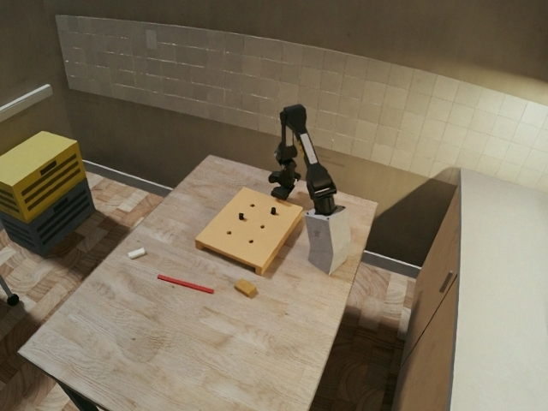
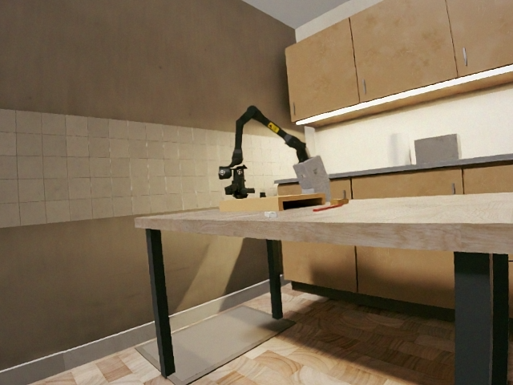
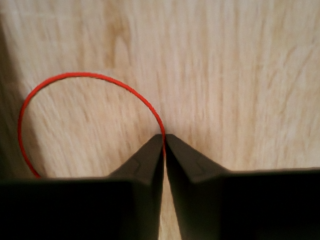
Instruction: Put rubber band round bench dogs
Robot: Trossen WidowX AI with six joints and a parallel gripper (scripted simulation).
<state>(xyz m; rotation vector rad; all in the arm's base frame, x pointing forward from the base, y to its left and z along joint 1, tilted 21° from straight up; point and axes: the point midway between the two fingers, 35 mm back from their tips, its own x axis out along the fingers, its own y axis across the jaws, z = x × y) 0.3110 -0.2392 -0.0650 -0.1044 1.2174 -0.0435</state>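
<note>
My hand is 2 cm short of the board and 26 cm to the right of it. The rest, counted from my hand: red stick: 8 cm ahead, 62 cm to the left, 3 cm below; then white cylinder: 32 cm ahead, 61 cm to the left, 3 cm below; then tan block: 12 cm behind, 53 cm to the left, 2 cm below.
</note>
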